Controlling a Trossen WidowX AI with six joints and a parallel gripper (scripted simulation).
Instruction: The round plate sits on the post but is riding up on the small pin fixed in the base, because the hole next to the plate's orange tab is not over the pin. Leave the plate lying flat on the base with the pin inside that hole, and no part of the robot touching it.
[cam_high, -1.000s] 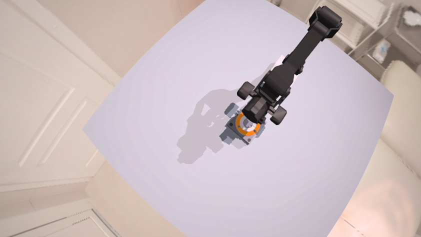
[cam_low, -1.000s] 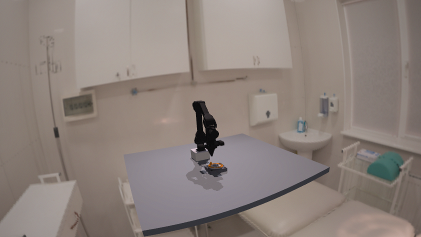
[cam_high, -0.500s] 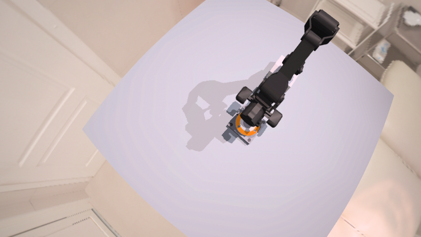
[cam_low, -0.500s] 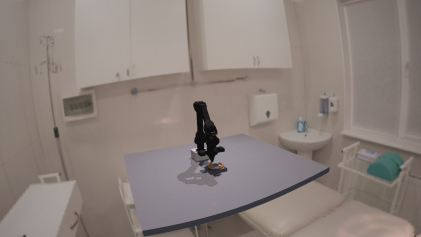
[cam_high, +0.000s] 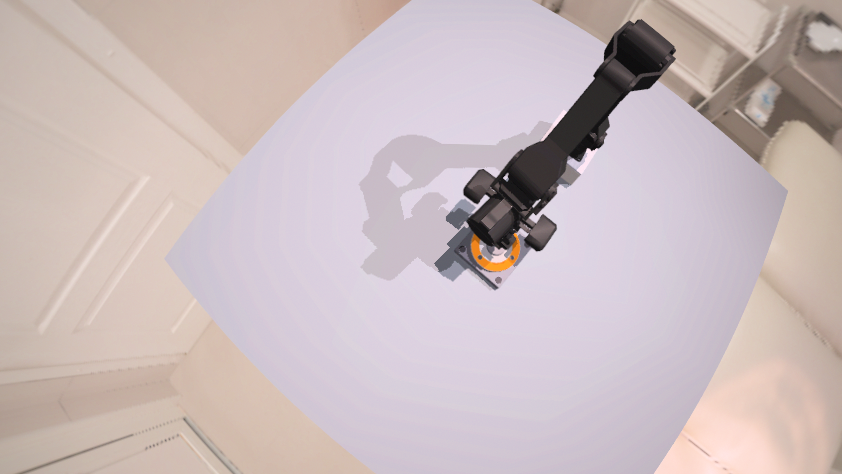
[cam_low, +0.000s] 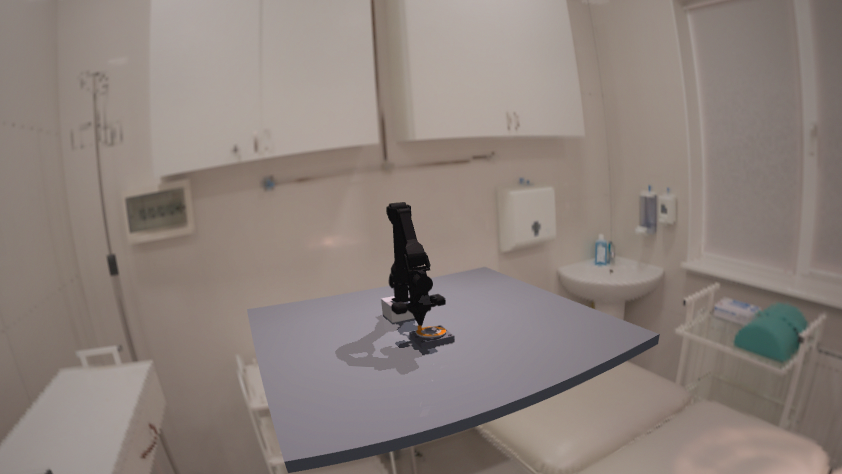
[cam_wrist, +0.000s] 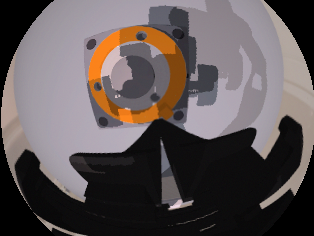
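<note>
The round plate lies 30 mm ahead of my gripper tip and 10 mm below it. From my gripper tip the other things lie so: square grey base: 50 mm ahead, 20 mm to the left, 20 mm below.
</note>
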